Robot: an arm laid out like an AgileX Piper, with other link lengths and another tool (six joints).
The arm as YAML. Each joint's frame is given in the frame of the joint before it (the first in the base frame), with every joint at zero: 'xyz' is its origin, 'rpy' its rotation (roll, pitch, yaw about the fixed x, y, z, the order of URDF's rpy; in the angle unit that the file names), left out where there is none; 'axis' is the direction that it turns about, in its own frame. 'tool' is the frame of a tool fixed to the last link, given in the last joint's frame.
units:
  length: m
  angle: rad
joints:
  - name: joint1
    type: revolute
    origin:
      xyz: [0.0, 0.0, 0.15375]
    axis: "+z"
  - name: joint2
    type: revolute
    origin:
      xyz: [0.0, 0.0, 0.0]
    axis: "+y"
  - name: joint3
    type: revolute
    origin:
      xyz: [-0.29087, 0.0, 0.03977]
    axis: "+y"
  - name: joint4
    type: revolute
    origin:
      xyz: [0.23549, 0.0, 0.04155]
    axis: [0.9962, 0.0, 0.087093]
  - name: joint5
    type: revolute
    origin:
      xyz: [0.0, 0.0, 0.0]
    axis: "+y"
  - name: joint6
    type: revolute
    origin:
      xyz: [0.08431, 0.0, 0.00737]
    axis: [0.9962, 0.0, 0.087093]
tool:
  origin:
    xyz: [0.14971, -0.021, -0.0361]
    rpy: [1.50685, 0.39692, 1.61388]
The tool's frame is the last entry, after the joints.
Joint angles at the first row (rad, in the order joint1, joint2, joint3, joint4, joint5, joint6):
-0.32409 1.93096 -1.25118 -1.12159 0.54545 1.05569
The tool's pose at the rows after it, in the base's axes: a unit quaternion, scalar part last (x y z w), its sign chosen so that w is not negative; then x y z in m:
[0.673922 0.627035 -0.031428 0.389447 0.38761 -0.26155 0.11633]
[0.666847 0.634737 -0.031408 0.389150 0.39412 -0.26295 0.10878]
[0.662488 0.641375 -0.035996 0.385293 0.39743 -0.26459 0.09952]
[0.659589 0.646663 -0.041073 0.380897 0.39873 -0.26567 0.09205]
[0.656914 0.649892 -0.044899 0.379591 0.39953 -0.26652 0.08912]
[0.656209 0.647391 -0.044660 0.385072 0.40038 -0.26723 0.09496]
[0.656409 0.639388 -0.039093 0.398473 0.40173 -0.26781 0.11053]
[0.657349 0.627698 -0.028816 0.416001 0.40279 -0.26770 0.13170]
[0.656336 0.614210 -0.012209 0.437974 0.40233 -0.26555 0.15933]
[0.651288 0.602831 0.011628 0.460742 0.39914 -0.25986 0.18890]
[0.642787 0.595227 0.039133 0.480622 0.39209 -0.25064 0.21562]
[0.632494 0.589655 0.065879 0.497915 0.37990 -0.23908 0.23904]
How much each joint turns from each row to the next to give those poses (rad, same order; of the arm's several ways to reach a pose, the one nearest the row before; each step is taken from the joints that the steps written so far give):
-0.00007 0.01939 -0.01552 -0.03222 -0.02618 0.01770
0.00003 0.02838 -0.01075 -0.02862 -0.01609 0.01411
-0.00001 0.02988 -0.00907 -0.02172 -0.00560 0.00965
0.00034 0.02243 -0.00595 -0.01226 -0.00082 0.00274
0.00099 0.01085 -0.00392 -0.00881 0.00181 0.00048
0.00141 -0.00978 -0.00305 -0.00190 0.00533 0.00040
0.00139 -0.03183 -0.00292 0.00329 0.00614 0.00010
0.00103 -0.04551 -0.00235 0.00869 0.00440 -0.00039
0.00125 -0.06594 0.00576 0.01083 -0.00267 -0.00121
0.00063 -0.08375 0.02305 0.01008 -0.01942 -0.00097
-0.00001 -0.09448 0.04287 0.00925 -0.03367 -0.00078
0.00000 -0.10451 0.06028 0.00792 -0.03705 -0.00065

